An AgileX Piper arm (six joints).
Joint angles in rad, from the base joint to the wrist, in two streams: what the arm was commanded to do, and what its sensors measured. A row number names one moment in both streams.
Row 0, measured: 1.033 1.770 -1.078 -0.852 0.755 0.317
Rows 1 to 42, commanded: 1.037 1.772 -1.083 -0.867 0.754 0.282; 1.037 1.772 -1.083 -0.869 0.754 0.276; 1.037 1.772 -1.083 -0.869 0.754 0.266; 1.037 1.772 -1.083 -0.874 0.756 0.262; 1.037 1.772 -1.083 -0.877 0.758 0.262; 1.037 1.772 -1.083 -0.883 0.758 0.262; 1.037 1.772 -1.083 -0.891 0.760 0.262; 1.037 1.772 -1.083 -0.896 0.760 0.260; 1.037 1.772 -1.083 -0.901 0.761 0.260; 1.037 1.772 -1.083 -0.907 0.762 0.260; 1.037 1.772 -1.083 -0.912 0.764 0.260; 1.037 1.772 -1.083 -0.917 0.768 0.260; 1.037 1.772 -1.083 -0.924 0.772 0.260; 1.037 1.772 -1.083 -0.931 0.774 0.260; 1.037 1.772 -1.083 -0.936 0.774 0.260; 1.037 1.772 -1.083 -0.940 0.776 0.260; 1.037 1.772 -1.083 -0.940 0.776 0.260; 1.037 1.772 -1.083 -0.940 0.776 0.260; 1.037 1.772 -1.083 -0.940 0.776 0.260; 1.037 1.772 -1.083 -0.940 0.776 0.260; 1.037 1.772 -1.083 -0.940 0.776 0.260; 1.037 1.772 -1.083 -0.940 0.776 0.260; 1.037 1.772 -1.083 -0.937 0.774 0.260; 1.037 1.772 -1.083 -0.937 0.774 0.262; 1.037 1.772 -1.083 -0.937 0.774 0.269; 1.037 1.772 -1.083 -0.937 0.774 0.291; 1.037 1.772 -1.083 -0.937 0.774 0.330; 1.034 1.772 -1.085 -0.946 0.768 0.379; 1.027 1.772 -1.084 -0.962 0.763 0.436; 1.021 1.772 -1.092 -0.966 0.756 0.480; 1.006 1.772 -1.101 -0.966 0.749 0.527; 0.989 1.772 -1.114 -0.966 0.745 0.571; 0.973 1.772 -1.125 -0.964 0.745 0.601; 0.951 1.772 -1.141 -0.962 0.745 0.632; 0.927 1.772 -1.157 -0.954 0.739 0.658; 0.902 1.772 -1.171 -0.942 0.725 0.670; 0.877 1.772 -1.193 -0.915 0.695 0.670; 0.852 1.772 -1.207 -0.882 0.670 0.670; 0.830 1.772 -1.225 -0.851 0.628 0.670; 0.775 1.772 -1.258 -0.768 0.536 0.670; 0.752 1.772 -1.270 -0.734 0.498 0.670; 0.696 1.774 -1.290 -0.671 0.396 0.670
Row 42, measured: 0.810 1.772 -1.232 -0.821 0.605 0.661
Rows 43 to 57, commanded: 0.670 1.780 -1.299 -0.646 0.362 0.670; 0.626 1.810 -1.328 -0.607 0.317 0.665; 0.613 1.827 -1.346 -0.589 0.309 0.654; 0.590 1.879 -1.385 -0.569 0.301 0.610; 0.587 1.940 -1.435 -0.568 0.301 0.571; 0.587 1.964 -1.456 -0.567 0.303 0.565; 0.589 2.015 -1.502 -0.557 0.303 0.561; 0.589 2.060 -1.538 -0.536 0.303 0.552; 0.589 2.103 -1.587 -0.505 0.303 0.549; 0.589 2.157 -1.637 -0.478 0.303 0.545; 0.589 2.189 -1.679 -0.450 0.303 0.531; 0.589 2.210 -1.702 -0.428 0.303 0.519; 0.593 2.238 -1.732 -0.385 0.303 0.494; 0.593 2.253 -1.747 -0.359 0.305 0.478; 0.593 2.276 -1.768 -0.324 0.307 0.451
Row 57, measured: 0.592 2.217 -1.697 -0.426 0.310 0.527
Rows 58 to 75, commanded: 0.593 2.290 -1.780 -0.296 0.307 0.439; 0.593 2.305 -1.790 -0.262 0.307 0.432; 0.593 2.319 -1.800 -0.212 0.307 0.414; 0.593 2.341 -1.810 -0.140 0.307 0.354; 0.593 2.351 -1.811 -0.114 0.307 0.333; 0.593 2.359 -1.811 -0.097 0.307 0.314; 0.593 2.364 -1.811 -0.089 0.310 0.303; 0.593 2.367 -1.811 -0.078 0.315 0.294; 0.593 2.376 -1.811 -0.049 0.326 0.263; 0.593 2.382 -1.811 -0.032 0.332 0.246; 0.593 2.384 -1.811 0.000 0.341 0.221; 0.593 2.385 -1.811 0.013 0.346 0.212; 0.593 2.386 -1.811 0.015 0.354 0.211; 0.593 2.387 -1.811 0.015 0.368 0.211; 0.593 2.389 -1.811 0.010 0.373 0.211; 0.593 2.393 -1.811 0.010 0.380 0.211; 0.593 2.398 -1.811 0.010 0.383 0.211; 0.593 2.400 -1.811 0.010 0.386 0.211
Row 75, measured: 0.592 2.389 -1.804 0.012 0.373 0.223
